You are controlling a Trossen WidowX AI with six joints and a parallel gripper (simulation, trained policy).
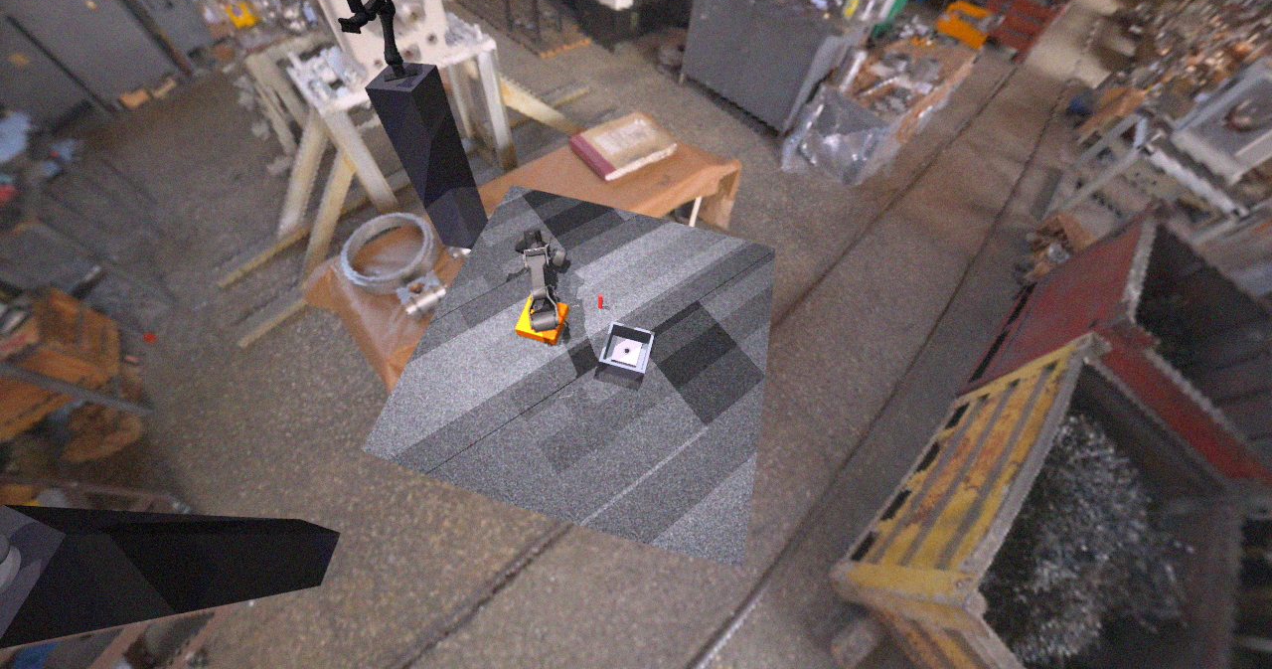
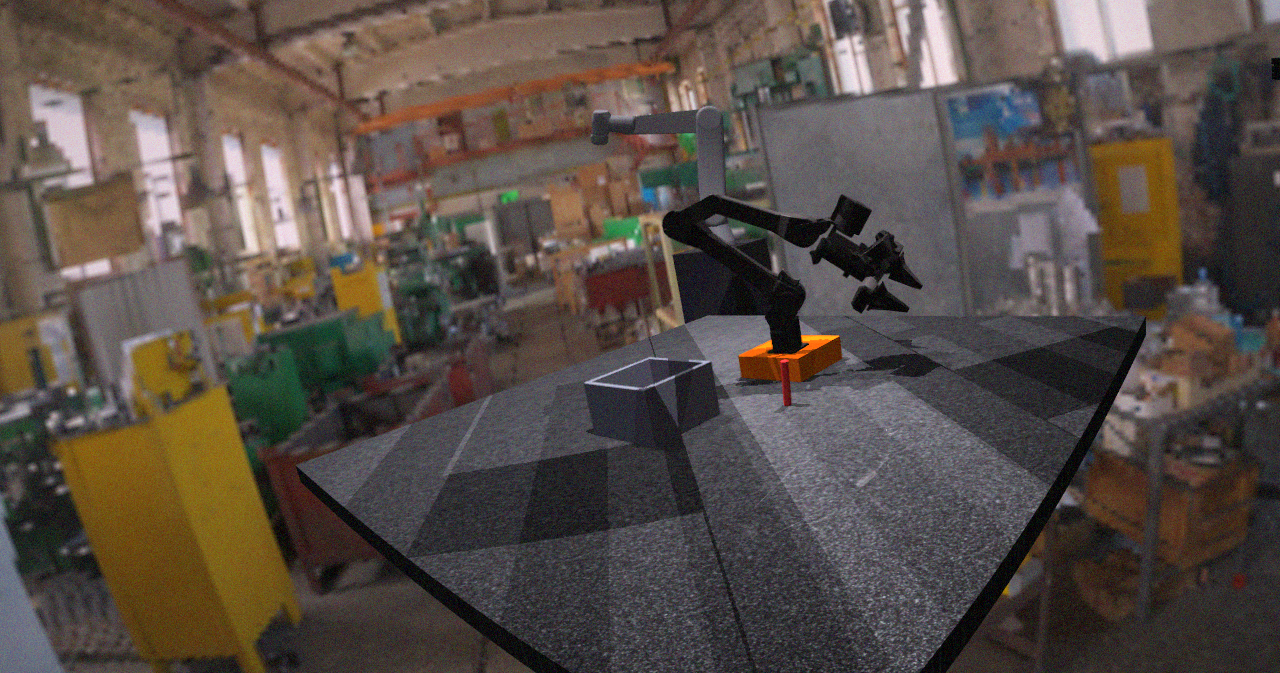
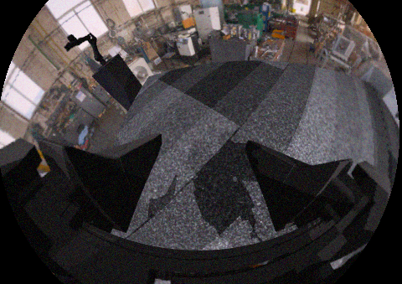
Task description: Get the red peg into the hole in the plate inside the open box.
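Right now the red peg is 260 mm ahead of my gripper tip, 150 mm to the right of it and 80 mm below it. The rest, counted from my gripper tip: pale plate 400 mm ahead, 340 mm to the right, 80 mm below; grey box 400 mm ahead, 340 mm to the right, 100 mm below.
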